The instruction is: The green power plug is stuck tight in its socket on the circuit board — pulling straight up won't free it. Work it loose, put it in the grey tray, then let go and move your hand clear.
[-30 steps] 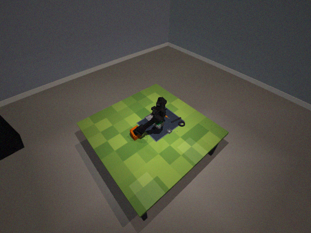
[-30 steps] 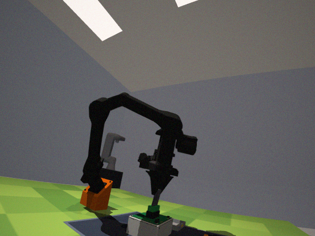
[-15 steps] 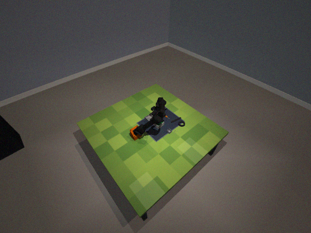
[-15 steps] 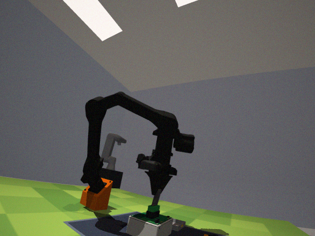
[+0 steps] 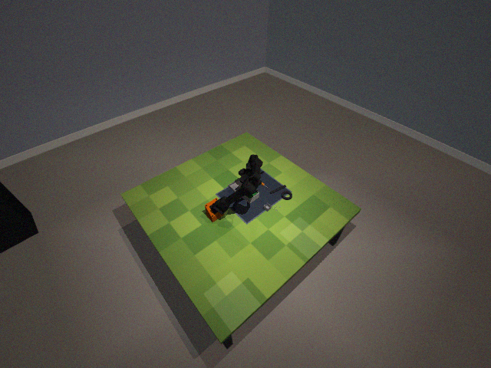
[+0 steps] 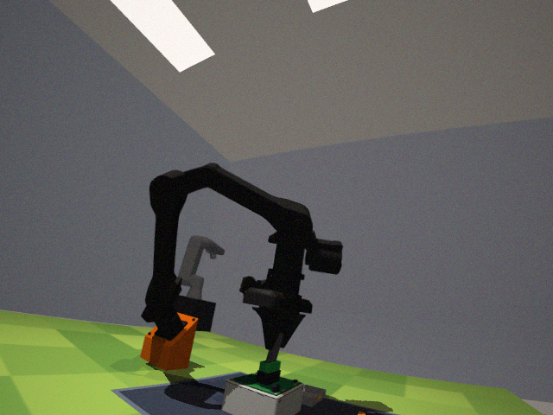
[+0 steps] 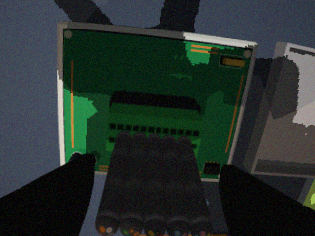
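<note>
Now: gripper tip 30 mm above the green power plug. From my gripper tip the other things lie so: dark mat 110 mm below, 50 mm ahead; then dark bar 210 mm ahead, 110 mm to the right, 110 mm below.
</note>
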